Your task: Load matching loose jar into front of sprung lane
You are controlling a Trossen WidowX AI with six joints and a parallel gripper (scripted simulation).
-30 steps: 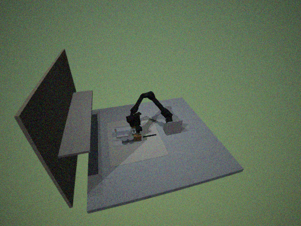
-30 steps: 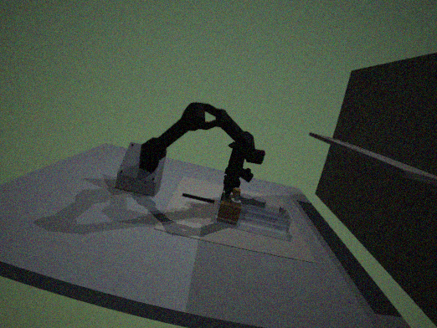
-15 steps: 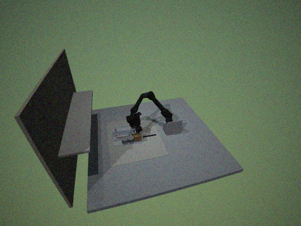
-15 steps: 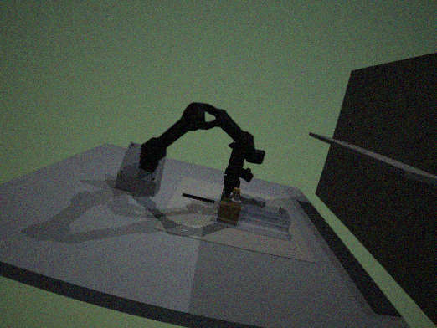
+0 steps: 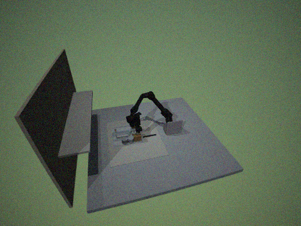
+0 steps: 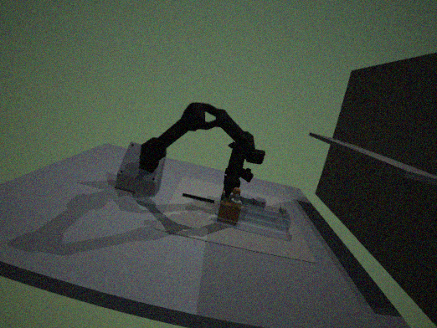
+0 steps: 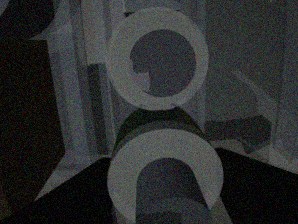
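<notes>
The thin black bar lies 120 mm behind my gripper tip, 30 mm to the left of it and 50 mm below it. Also, from my gripper tip: lane rack: 150 mm ahead, 10 mm to the right, 40 mm below; then grey shelf: 500 mm ahead, 80 mm to the left, 310 mm above.
</notes>
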